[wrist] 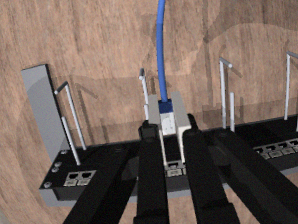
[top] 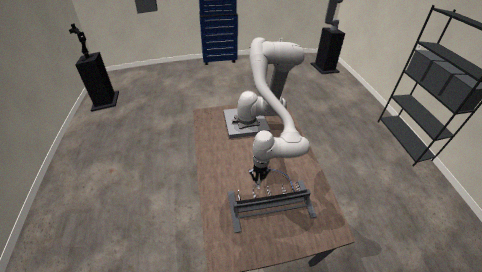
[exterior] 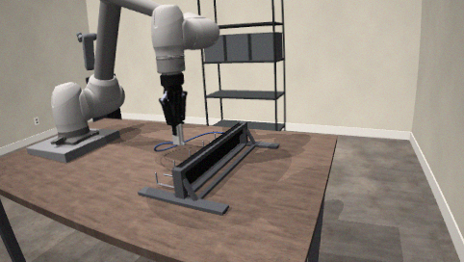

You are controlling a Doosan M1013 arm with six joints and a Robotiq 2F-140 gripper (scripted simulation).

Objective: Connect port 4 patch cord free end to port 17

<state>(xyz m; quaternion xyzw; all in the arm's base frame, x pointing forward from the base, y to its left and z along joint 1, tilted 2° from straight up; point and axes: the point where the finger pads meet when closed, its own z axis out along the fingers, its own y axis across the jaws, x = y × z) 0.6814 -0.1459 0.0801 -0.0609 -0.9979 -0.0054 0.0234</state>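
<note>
Now: the plug 30 mm below my hand and 10 mm ahead of it.
</note>
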